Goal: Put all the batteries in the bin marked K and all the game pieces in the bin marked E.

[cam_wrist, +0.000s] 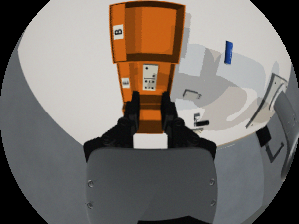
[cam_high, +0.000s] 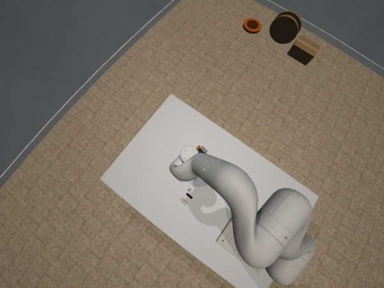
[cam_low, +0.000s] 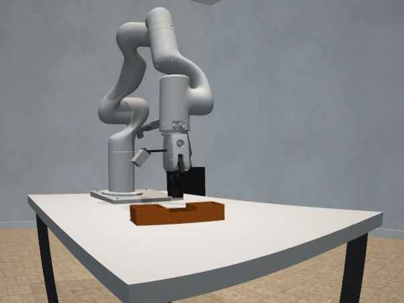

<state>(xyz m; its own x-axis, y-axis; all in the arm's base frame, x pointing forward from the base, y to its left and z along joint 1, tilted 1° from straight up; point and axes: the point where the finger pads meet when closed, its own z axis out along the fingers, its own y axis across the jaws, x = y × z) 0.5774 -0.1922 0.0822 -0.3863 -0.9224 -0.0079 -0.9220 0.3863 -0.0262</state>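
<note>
The black battery lies 190 mm to the left of my hand, 90 mm behind it and 80 mm below it. From my hand the other things lie so: blue battery (160 mm behind, 80 mm below, 10 mm to the right); then bin (70 mm below, 10 mm ahead).
</note>
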